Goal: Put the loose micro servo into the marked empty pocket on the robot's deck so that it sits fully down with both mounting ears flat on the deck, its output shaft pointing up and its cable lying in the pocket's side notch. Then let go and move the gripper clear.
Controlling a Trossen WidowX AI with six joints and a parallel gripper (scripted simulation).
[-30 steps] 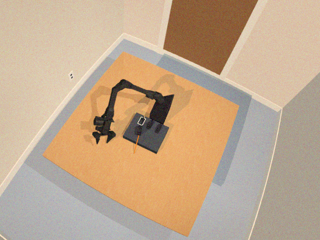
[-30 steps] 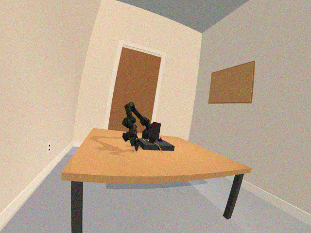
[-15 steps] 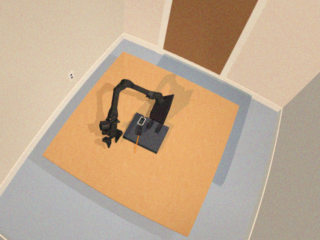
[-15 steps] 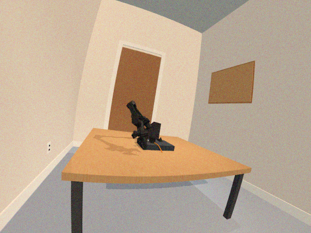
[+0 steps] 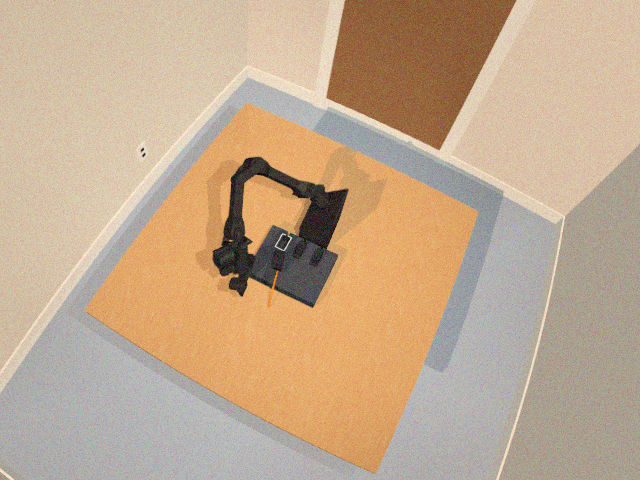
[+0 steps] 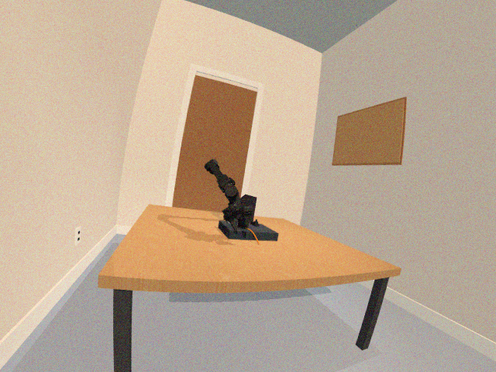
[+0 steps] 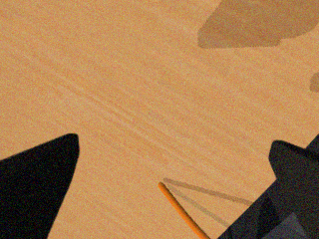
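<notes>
The deck is 16 cm behind my gripper tip, 11 cm to the left of it and 5 cm below it.
</notes>
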